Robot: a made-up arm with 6 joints.
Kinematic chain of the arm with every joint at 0, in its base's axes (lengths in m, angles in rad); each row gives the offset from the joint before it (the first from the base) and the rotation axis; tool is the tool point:
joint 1: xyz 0 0 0.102 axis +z
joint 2: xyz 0 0.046 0 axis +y
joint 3: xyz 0 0 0.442 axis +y
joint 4: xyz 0 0 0.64 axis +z
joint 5: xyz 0 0 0 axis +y
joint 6: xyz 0 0 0.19 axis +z
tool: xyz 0 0 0
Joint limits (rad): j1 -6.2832..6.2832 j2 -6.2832..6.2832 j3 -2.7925..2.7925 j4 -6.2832..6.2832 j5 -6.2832..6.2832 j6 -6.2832..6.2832
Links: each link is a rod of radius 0.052 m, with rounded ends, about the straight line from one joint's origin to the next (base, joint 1, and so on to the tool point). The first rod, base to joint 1, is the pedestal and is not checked.
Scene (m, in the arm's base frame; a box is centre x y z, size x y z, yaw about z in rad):
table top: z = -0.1
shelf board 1: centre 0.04 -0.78 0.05 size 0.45 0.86 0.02 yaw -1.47
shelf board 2: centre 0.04 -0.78 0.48 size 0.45 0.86 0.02 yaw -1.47
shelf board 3: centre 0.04 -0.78 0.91 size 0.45 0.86 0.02 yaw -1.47
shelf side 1: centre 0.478 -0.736 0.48 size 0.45 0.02 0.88 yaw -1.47
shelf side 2: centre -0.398 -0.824 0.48 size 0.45 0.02 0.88 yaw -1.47
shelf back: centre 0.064 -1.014 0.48 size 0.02 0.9 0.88 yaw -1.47
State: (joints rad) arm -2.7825 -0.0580 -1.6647 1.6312 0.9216 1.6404
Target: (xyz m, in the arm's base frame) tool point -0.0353 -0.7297 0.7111
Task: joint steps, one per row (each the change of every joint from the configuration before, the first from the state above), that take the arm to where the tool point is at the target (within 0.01 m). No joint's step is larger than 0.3 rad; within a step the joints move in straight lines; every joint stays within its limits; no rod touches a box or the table.
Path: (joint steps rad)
1: -0.2769 0.2560 -0.2282 -0.2447 0.2088 0.0505
2: -0.2446 0.0894 0.0226 0.0649 0.0643 -0.0101
3: -0.2447 0.0893 0.0226 0.0648 0.0642 -0.0101
4: -0.2447 0.0894 0.0227 0.0649 0.0643 -0.0101
5: -0.2446 0.0894 0.0226 0.0649 0.0643 -0.0101
6: -0.2447 0.0894 0.0226 0.0649 0.0642 -0.0101
7: -0.0611 -0.2047 0.1359 -0.0481 -0.1290 0.0000
8: -0.0611 -0.2046 0.1359 -0.0481 -0.1291 0.0000
9: -0.0612 -0.2046 0.1358 -0.0482 -0.1290 0.0000

